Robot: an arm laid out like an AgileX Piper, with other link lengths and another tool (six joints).
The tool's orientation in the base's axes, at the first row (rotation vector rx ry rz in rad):
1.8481 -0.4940 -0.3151
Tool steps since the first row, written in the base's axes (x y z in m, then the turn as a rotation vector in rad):
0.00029 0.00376 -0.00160 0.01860 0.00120 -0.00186
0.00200 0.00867 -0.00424 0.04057 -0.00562 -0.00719
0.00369 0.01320 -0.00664 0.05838 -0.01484 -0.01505
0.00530 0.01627 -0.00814 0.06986 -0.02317 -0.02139
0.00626 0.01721 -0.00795 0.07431 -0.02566 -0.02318
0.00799 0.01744 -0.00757 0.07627 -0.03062 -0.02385
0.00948 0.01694 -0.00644 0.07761 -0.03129 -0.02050
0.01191 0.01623 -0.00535 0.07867 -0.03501 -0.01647
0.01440 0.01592 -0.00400 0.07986 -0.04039 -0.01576
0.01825 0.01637 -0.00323 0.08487 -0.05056 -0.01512
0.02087 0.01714 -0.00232 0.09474 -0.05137 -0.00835
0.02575 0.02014 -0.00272 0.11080 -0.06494 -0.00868
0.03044 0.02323 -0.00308 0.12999 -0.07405 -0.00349
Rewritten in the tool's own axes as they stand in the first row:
-0.00160 -0.00259 -0.00274 0.01566 -0.00541 -0.00874
-0.00254 -0.00672 -0.00675 0.03804 -0.01252 -0.01118
-0.00331 -0.01052 -0.01050 0.05787 -0.02063 -0.00894
-0.00342 -0.01306 -0.01330 0.07177 -0.02642 -0.00510
-0.00303 -0.01331 -0.01457 0.07682 -0.02823 -0.00444
-0.00161 -0.01332 -0.01566 0.08091 -0.02787 -0.00097
-0.00004 -0.01238 -0.01628 0.08249 -0.02476 -0.00209
0.00246 -0.01159 -0.01713 0.08532 -0.02012 -0.00078
0.00483 -0.01068 -0.01843 0.08898 -0.01821 0.00294
0.00801 -0.01076 -0.02078 0.09829 -0.01573 0.00896
0.00996 -0.01057 -0.02289 0.10750 -0.01087 0.00302
0.01277 -0.01264 -0.02744 0.12810 -0.01037 0.00723
0.01538 -0.01466 -0.03201 0.14944 -0.00642 0.00453

